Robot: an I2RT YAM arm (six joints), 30 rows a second.
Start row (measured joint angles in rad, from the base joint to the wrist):
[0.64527, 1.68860, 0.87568, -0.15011, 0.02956, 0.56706]
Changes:
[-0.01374, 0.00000, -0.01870, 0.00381, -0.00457, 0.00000]
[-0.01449, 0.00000, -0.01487, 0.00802, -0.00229, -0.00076]
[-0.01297, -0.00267, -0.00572, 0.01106, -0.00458, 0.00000]
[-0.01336, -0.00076, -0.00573, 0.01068, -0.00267, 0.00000]
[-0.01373, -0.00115, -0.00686, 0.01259, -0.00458, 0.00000]
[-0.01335, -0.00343, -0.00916, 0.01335, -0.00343, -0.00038]
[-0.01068, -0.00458, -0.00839, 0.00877, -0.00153, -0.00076]
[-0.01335, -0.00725, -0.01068, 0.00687, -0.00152, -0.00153]
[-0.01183, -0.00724, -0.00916, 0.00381, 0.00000, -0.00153]
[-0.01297, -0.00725, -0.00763, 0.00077, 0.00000, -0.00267]
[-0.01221, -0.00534, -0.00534, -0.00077, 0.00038, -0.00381]
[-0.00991, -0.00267, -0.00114, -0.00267, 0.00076, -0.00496]
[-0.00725, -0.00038, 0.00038, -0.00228, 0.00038, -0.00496]
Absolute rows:
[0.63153, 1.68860, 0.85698, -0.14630, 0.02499, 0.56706]
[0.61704, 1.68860, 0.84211, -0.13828, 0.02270, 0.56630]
[0.60407, 1.68593, 0.83639, -0.12722, 0.01812, 0.56630]
[0.59071, 1.68517, 0.83066, -0.11654, 0.01545, 0.56630]
[0.57698, 1.68402, 0.82380, -0.10395, 0.01087, 0.56630]
[0.56363, 1.68059, 0.81464, -0.09060, 0.00744, 0.56592]
[0.55295, 1.67601, 0.80625, -0.08183, 0.00591, 0.56516]
[0.53960, 1.66876, 0.79557, -0.07496, 0.00439, 0.56363]
[0.52777, 1.66152, 0.78641, -0.07115, 0.00439, 0.56210]
[0.51480, 1.65427, 0.77878, -0.07038, 0.00439, 0.55943]
[0.50259, 1.64893, 0.77344, -0.07115, 0.00477, 0.55562]
[0.49268, 1.64626, 0.77230, -0.07382, 0.00553, 0.55066]
[0.48543, 1.64588, 0.77268, -0.07610, 0.00591, 0.54570]

